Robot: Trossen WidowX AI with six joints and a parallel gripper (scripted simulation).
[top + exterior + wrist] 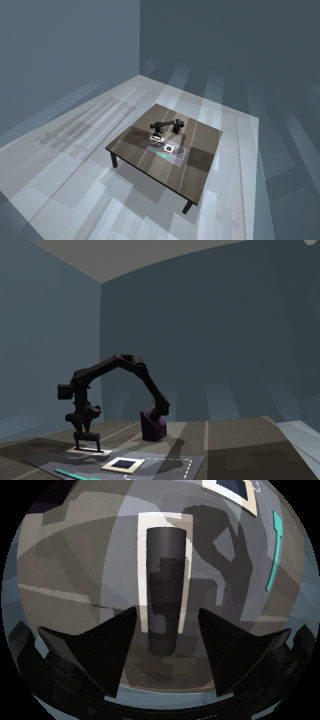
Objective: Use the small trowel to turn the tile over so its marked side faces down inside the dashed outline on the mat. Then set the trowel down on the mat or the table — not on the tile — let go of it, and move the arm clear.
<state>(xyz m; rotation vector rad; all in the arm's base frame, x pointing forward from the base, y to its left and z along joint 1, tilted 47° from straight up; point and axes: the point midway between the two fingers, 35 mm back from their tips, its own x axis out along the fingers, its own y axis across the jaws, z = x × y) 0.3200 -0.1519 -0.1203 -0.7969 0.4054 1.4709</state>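
Right now my gripper tip is 4 cm above the trowel, 3 cm to the right of it and 1 cm past it. Round my gripper tip: grey mat: 17 cm to the left, 10 cm below, 8 cm ahead; tile: 24 cm to the left, 8 cm below, 7 cm ahead; teal-green flat tool: 22 cm ahead, 18 cm to the left, 8 cm below.
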